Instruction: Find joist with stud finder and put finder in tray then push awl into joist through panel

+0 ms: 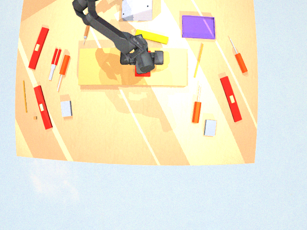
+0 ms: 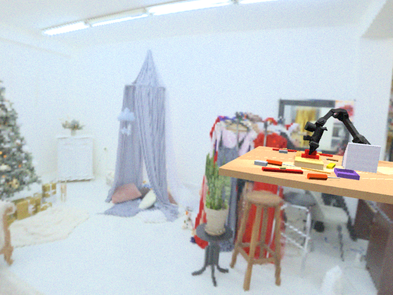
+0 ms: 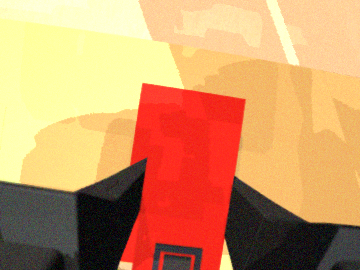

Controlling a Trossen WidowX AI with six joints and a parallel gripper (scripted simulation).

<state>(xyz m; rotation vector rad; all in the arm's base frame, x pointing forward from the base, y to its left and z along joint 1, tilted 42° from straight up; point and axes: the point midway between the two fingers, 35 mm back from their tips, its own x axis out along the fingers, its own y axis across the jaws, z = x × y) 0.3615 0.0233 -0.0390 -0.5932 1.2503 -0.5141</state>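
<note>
Right now the purple tray is 200 mm behind my gripper tip, 280 mm to the left of it and 50 mm below it. Also, from my gripper tip: red stud finder 20 mm behind, 20 mm above; then yellow block 150 mm behind, 40 mm to the left, 60 mm below; then awl 180 mm behind, 290 mm to the right, 60 mm below.
</note>
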